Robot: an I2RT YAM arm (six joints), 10 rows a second.
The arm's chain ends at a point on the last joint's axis. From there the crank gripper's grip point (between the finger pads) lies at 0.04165 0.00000 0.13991 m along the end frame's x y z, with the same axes.
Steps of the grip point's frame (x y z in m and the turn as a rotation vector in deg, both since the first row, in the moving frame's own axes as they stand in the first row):
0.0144, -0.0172, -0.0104, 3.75, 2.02, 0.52
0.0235, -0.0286, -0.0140, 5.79, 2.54, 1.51
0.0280, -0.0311, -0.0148, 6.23, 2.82, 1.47
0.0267, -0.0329, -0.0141, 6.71, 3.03, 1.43
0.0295, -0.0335, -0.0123, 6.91, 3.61, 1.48
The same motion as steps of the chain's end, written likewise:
0.0095, -0.0085, -0.0086, 3.75, 2.02, 0.52
0.0172, -0.0158, -0.0114, 5.79, 2.54, 1.51
0.0210, -0.0172, -0.0118, 6.23, 2.82, 1.47
0.0192, -0.0178, -0.0108, 6.71, 3.03, 1.43
0.0206, -0.0180, -0.0085, 6.91, 3.61, 1.48

